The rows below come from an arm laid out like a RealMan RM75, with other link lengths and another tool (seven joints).
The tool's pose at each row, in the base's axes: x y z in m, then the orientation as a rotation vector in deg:
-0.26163 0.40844 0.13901 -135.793 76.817 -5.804
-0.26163 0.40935 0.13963 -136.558 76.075 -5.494
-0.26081 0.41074 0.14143 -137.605 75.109 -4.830
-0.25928 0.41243 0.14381 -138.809 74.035 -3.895
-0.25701 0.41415 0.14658 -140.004 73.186 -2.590
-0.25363 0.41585 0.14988 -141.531 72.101 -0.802
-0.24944 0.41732 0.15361 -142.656 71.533 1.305
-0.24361 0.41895 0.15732 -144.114 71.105 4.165
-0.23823 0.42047 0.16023 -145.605 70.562 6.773
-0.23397 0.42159 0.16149 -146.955 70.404 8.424
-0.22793 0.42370 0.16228 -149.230 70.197 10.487
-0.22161 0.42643 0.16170 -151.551 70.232 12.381
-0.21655 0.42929 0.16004 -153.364 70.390 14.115
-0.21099 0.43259 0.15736 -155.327 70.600 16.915
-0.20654 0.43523 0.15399 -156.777 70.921 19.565
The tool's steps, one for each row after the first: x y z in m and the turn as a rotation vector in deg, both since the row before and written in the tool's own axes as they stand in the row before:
-0.00084 -0.00065 -0.00028 -0.418 -0.197 -0.680
-0.00095 -0.00199 -0.00100 -0.675 -0.395 -0.863
-0.00085 -0.00291 -0.00128 -0.856 -0.539 -0.942
-0.00047 -0.00365 -0.00150 -1.061 -0.687 -0.746
0.00015 -0.00467 -0.00184 -1.415 -0.931 -0.932
0.00079 -0.00527 -0.00229 -1.391 -1.085 -0.436
0.00167 -0.00657 -0.00213 -1.981 -1.357 -0.352
0.00161 -0.00585 -0.00172 -1.920 -1.183 -0.458
0.00156 -0.00427 -0.00058 -1.625 -0.522 -0.275
0.00206 -0.00611 0.00010 -2.528 -0.397 -0.490
0.00214 -0.00644 0.00130 -2.593 -0.182 -0.348
0.00152 -0.00545 0.00213 -2.158 -0.233 -0.160
0.00177 -0.00608 0.00297 -2.684 -0.735 -0.076
0.00175 -0.00491 0.00332 -2.256 -0.796 0.091

